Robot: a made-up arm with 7 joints.
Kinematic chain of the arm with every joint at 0, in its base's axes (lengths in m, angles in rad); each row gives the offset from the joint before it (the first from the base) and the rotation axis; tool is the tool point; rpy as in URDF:
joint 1: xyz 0 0 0.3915 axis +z
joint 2: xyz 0 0 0 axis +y
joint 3: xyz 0 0 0.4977 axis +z
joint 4: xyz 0.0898 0 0 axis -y
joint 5: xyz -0.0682 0 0.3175 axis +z
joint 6: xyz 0 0 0 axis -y
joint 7: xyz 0.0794 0 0 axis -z
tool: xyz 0 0 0 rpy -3.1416 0 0
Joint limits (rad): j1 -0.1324..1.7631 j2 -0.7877..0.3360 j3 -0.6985..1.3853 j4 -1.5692..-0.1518 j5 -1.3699..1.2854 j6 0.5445..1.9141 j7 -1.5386..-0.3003
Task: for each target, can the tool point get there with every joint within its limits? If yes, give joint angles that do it. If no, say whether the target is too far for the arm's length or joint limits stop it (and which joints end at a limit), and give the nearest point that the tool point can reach.
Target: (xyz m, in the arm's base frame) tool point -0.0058 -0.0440 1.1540
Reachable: yes | joints 0.7199 -0.6778 0.0085 -1.3390 -0.7251 0.8918 -0.8570
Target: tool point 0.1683 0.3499 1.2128
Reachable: yes | joints 0.9856 0.2349 0.2491 -0.4369 -0.8081 1.6805 -1.0367
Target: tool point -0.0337 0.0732 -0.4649
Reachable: no: joint limits stop it (at a limit: joint 1, joint 2, joint 4, joint 6) | nearest point -0.1358 0.5717 0.7145 | short by 1.285 m
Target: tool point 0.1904 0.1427 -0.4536
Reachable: no: joint limits stop it (at a limit: joint 2, joint 4, joint 6) | nearest point 0.4703 0.3525 0.7143 | short by 1.219 m
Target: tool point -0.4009 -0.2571 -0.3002
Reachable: no: joint limits stop it (at a limit: joint 2, joint 3, joint 4, joint 6) | nearest point -0.4732 -0.3034 0.7825 | short by 1.086 m
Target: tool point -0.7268 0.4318 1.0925
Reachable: no: too far | nearest point -0.5627 0.3204 1.0181 | short by 0.212 m
